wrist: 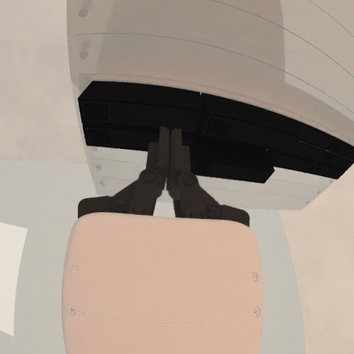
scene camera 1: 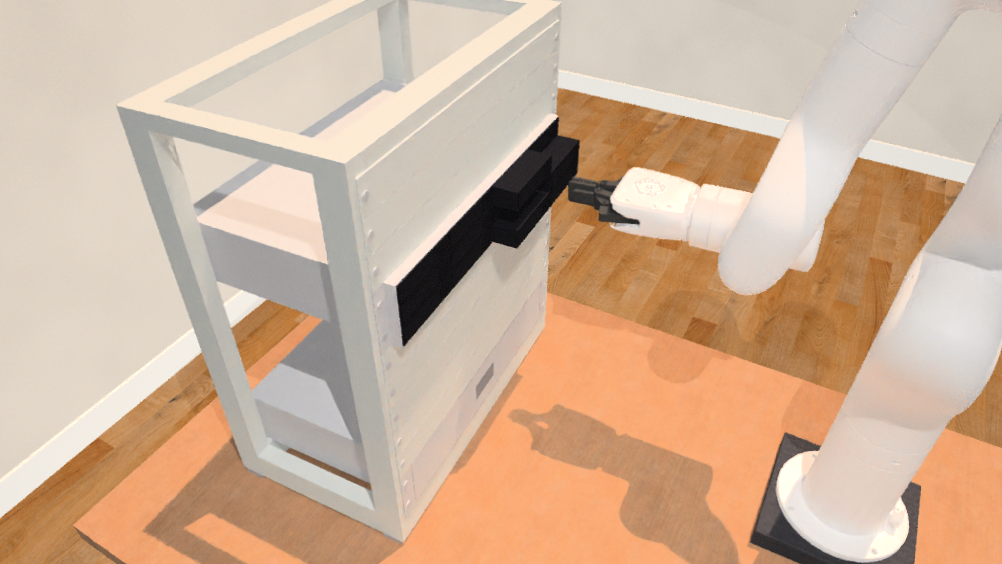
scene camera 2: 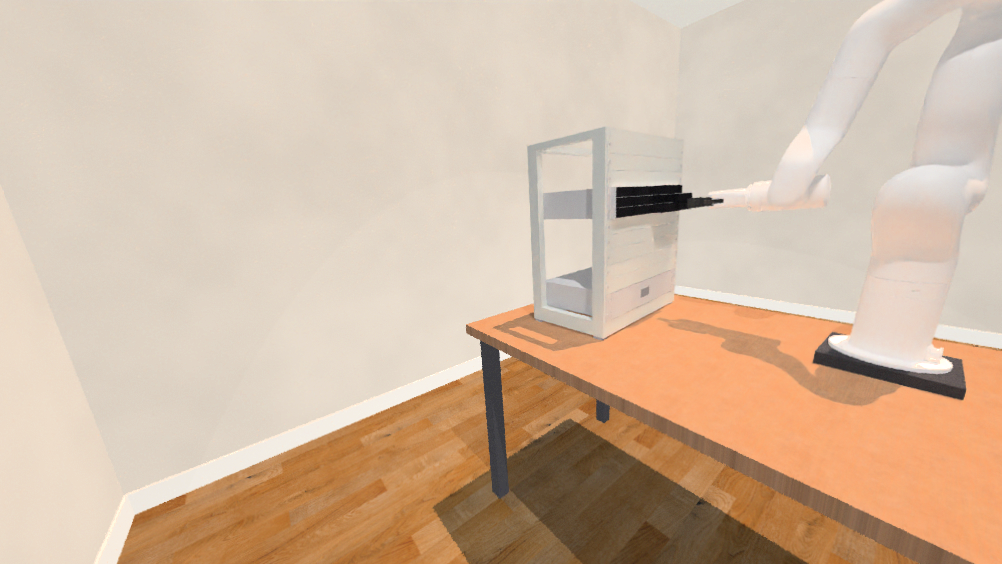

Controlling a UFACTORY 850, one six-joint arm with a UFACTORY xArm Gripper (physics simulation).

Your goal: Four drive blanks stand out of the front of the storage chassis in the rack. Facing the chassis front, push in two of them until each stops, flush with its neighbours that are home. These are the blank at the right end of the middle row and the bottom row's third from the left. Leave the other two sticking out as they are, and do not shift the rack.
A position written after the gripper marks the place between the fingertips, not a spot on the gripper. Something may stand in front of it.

Observation:
In view: the gripper (scene camera 1: 570, 188) and a white rack (scene camera 1: 414, 220).
The gripper shows as well in the wrist view (wrist: 168, 140) and in scene camera 2 (scene camera 2: 688, 203).

